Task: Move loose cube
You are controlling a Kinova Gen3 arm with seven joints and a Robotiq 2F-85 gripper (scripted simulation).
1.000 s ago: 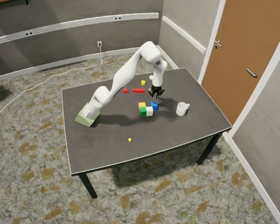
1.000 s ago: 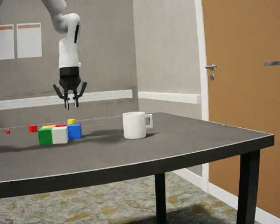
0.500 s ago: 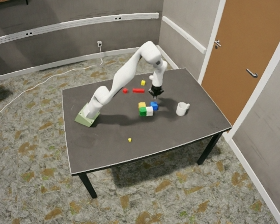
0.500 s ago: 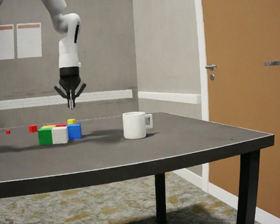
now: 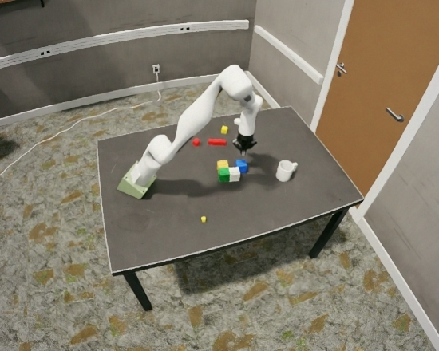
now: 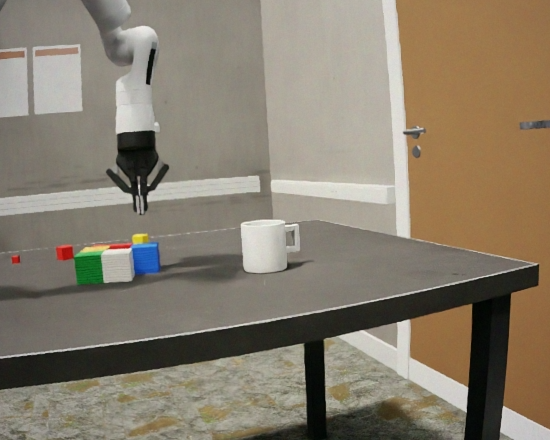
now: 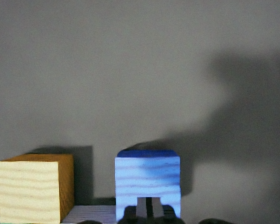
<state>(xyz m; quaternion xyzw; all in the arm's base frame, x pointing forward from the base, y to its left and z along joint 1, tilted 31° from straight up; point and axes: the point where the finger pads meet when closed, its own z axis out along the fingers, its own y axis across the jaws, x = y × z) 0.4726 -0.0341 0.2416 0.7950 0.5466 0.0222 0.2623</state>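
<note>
Now: hand 10 cm above the blue cube. Round my hand: white mug (18 cm ahead, 16 cm to the right, 9 cm below); tiny yellow cube (34 cm behind, 18 cm to the right, 12 cm below); red bar (24 cm to the left, 12 cm below).
</note>
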